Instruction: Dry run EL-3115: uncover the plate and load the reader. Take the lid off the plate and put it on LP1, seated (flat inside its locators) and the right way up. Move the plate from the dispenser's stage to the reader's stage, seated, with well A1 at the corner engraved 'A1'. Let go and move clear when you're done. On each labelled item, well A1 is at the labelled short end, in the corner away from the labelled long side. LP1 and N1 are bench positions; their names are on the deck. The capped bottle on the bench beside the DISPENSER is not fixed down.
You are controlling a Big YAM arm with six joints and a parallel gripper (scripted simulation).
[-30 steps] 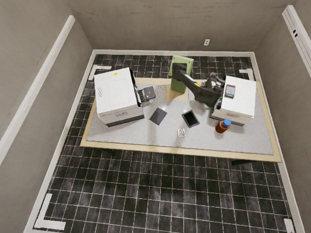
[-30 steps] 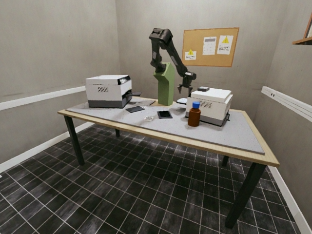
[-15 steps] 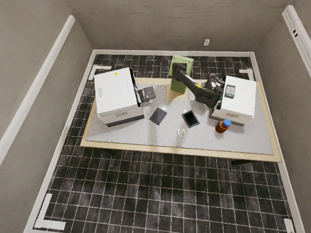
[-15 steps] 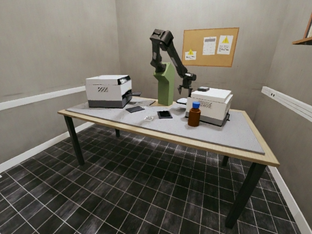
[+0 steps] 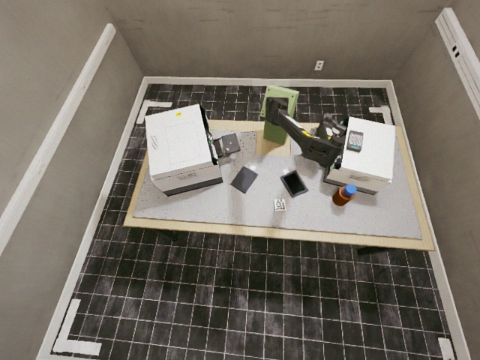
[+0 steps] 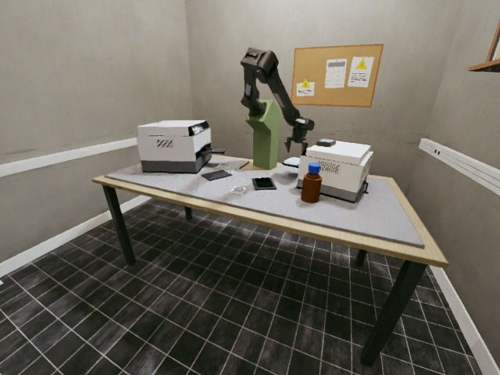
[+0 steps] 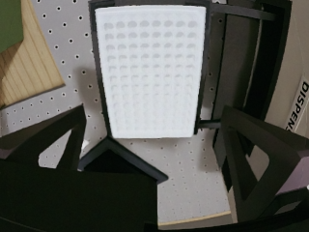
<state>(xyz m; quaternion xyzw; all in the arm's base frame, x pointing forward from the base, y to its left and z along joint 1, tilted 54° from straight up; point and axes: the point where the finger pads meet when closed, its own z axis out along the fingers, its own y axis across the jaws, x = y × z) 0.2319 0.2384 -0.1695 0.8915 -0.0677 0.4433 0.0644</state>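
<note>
My hand is 60 mm above the white well plate. Round my hand: brown capped bottle (320 mm ahead, 140 mm to the left, 40 mm below); then dark flat lid (220 mm ahead, 140 mm to the right, 140 mm below).
</note>
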